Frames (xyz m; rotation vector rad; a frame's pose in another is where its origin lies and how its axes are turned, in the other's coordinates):
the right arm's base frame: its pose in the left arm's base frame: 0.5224 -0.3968 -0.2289 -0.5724 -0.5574 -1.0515
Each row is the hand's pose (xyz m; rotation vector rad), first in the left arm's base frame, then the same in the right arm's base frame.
Working: the left arm's base frame: its pose in the right arm's base frame: -0.3016 -0.3617 0.5108 0.5724 0.5574 1.0515

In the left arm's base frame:
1: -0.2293 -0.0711 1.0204 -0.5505 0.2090 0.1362
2: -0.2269 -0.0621 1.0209 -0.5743 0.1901 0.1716
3: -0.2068 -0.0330 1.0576 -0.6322 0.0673 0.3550
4: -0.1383 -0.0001 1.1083 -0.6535 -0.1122 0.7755
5: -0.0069 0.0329 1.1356 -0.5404 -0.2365 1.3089
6: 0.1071 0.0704 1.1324 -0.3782 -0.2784 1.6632
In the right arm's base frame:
1: 0.3365 -0.7678 1.2366 0.0148 0.3870 1.3394
2: 0.3321 -0.7623 1.2426 0.0129 0.3475 1.3692
3: 0.3460 -0.7390 1.2858 0.0730 0.1560 1.5041
4: 0.3857 -0.6727 1.3345 0.2482 -0.1571 1.8184
5: 0.4341 -0.5452 1.3568 0.5395 -0.4332 2.2222
6: 0.4525 -0.4267 1.3627 0.7986 -0.5623 2.4899

